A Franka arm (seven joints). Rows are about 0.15 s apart.
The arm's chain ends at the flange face. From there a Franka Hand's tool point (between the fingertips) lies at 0.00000 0.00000 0.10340 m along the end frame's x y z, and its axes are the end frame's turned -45 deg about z.
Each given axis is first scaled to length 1.
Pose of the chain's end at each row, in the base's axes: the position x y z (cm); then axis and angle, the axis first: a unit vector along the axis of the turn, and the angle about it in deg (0 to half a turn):
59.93, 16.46, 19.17, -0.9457, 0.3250, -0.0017, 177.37
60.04, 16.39, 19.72, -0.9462, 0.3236, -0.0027, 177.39
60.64, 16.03, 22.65, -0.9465, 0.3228, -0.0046, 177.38
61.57, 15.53, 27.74, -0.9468, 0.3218, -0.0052, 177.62
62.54, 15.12, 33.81, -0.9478, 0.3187, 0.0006, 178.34
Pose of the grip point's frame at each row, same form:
60.12, 16.90, 8.84, -0.9980, -0.0616, -0.0104, 177.64
60.25, 16.82, 9.39, -0.9979, -0.0631, -0.0112, 177.71
60.88, 16.45, 12.32, -0.9979, -0.0640, -0.0130, 177.78
61.81, 15.90, 17.41, -0.9978, -0.0650, -0.0128, 178.03
62.62, 15.41, 23.47, -0.9977, -0.0683, -0.0050, 178.44

